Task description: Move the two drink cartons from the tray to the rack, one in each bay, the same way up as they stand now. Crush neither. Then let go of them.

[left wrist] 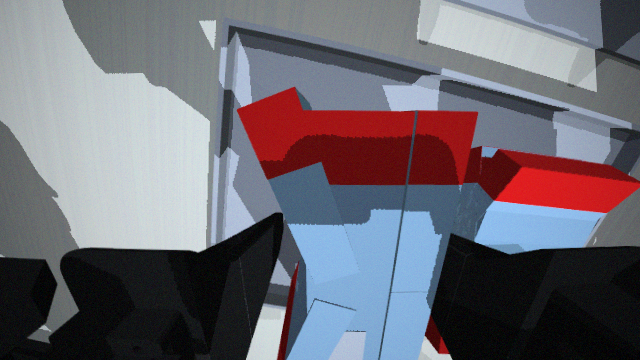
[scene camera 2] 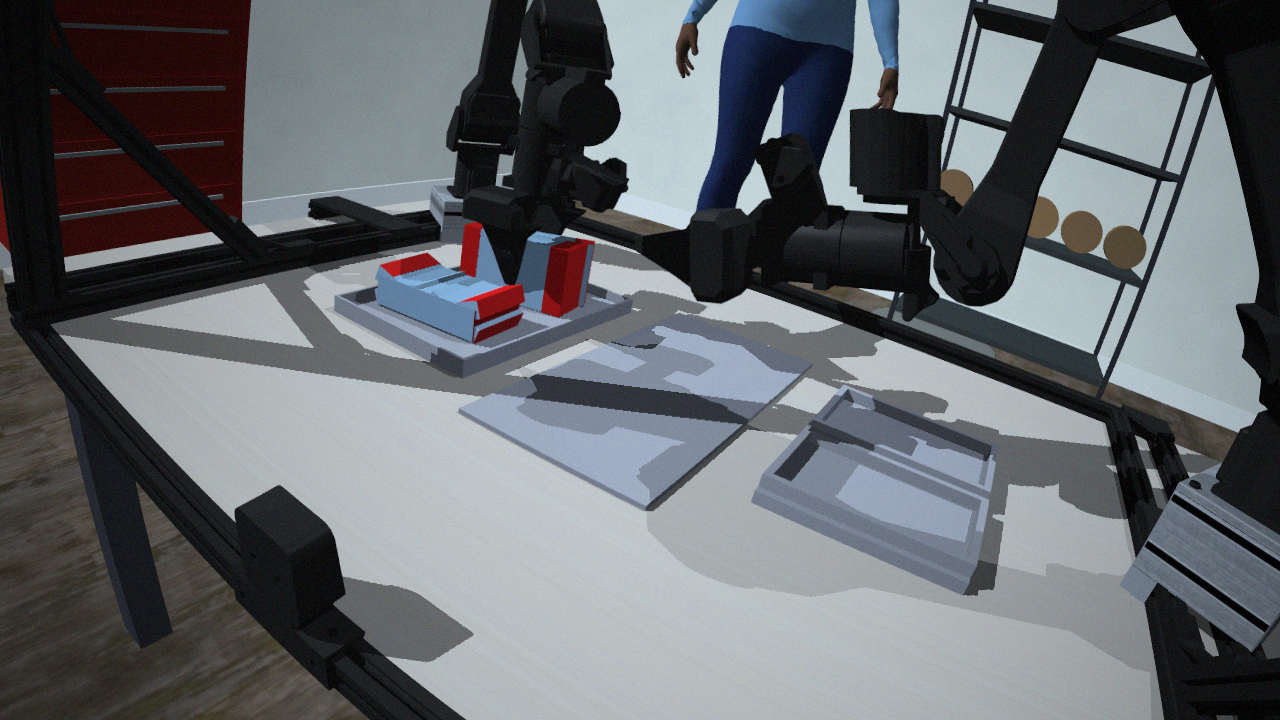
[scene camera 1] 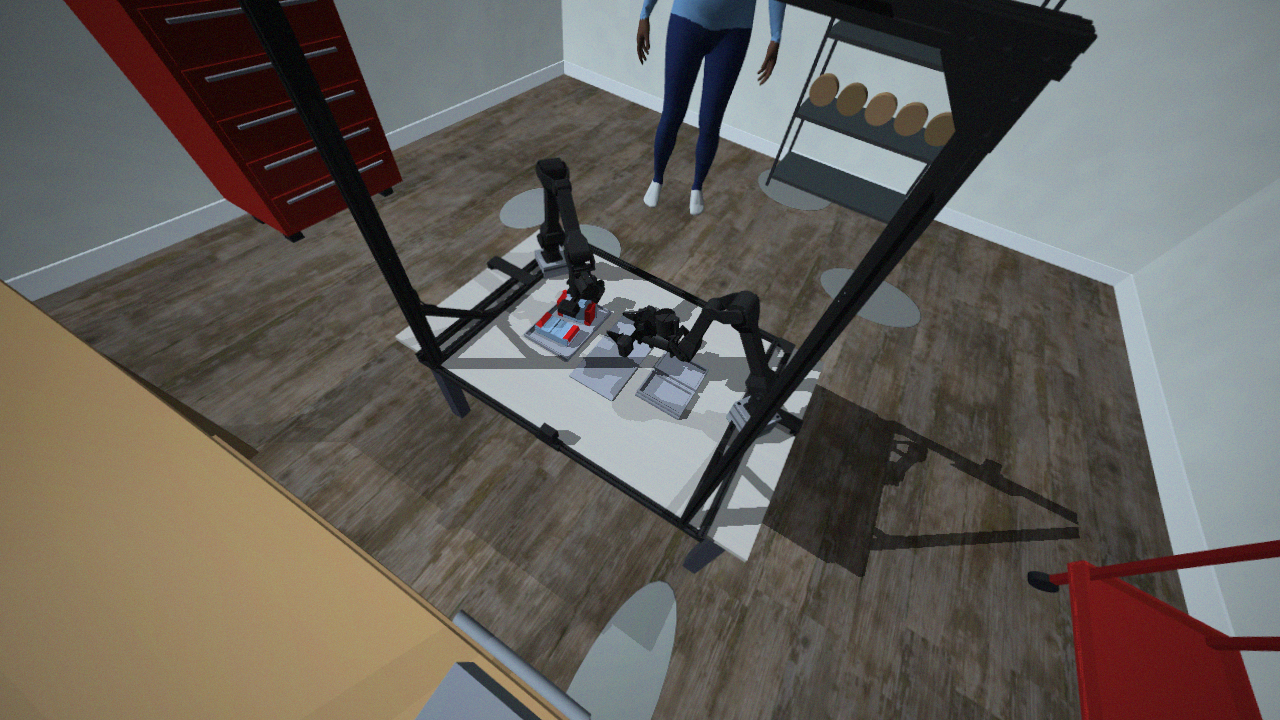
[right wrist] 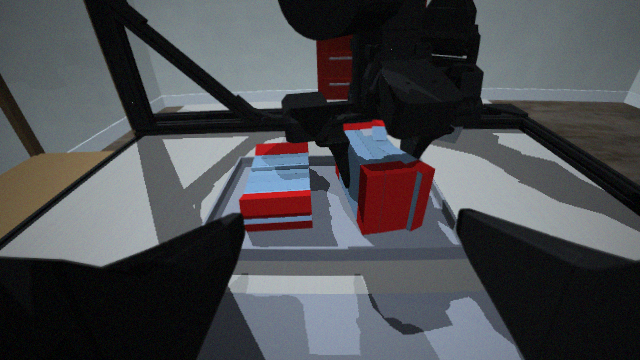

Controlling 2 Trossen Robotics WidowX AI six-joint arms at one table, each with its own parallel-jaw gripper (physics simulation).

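Places are measured from the left arm's base along level axes (x ahead, y left, z up), in centimetres.
Where they show: left gripper, fingertip midpoint: [left wrist: 338,220] [scene camera 2: 525,277] [scene camera 1: 577,310]; right gripper, fingertip midpoint: [scene camera 2: 665,236] [scene camera 1: 614,322] [right wrist: 349,221]; left arm's base, link origin: [scene camera 1: 551,256]; right arm's base, link origin: [scene camera 2: 1262,507].
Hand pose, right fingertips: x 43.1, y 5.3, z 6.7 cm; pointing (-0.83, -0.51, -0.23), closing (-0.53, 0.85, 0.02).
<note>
Things, the pixels of their top centre, and the offset from my right fingertips. Level surfaces: height alone.
- taller blue carton with red ends, top centre: [left wrist: 348,293] [scene camera 2: 529,232] [right wrist: 377,142] [scene camera 1: 577,300] dx -17.0, dy -5.7, dz -4.8 cm
- grey tray, top centre: [left wrist: 417,225] [scene camera 2: 491,296] [right wrist: 328,191] [scene camera 1: 569,322] dx -13.9, dy -10.0, dz -10.6 cm
- two-bay rack, top centre: [scene camera 2: 899,458] [scene camera 1: 674,379] dx +20.8, dy +11.9, dz -10.2 cm
- table, surface height: dz -12.2 cm
The taller blue carton with red ends [scene camera 2: 565,279] [left wrist: 370,240] [right wrist: 392,200] stands on edge in the grey tray [scene camera 1: 547,348] [scene camera 2: 402,340] [right wrist: 350,254]. The lower, flatter carton [scene camera 1: 558,328] [scene camera 2: 425,302] [left wrist: 545,222] [right wrist: 277,181] lies beside it in the tray. My left gripper [left wrist: 338,220] [right wrist: 374,182] is open, its fingers on both sides of the taller carton and not clamped on it. My right gripper [right wrist: 349,221] is open and empty, pointing toward the tray from above the flat grey plate. The two-bay rack [scene camera 1: 659,407] [scene camera 2: 863,543] is empty.
The flat grey plate [scene camera 1: 608,382] [scene camera 2: 617,456] [right wrist: 332,320] lies between tray and rack. A black frame surrounds the table [scene camera 2: 447,501]. A small black block [scene camera 2: 290,555] sits on the front rail. A person [scene camera 1: 702,71] [scene camera 2: 787,89] stands behind the table.
</note>
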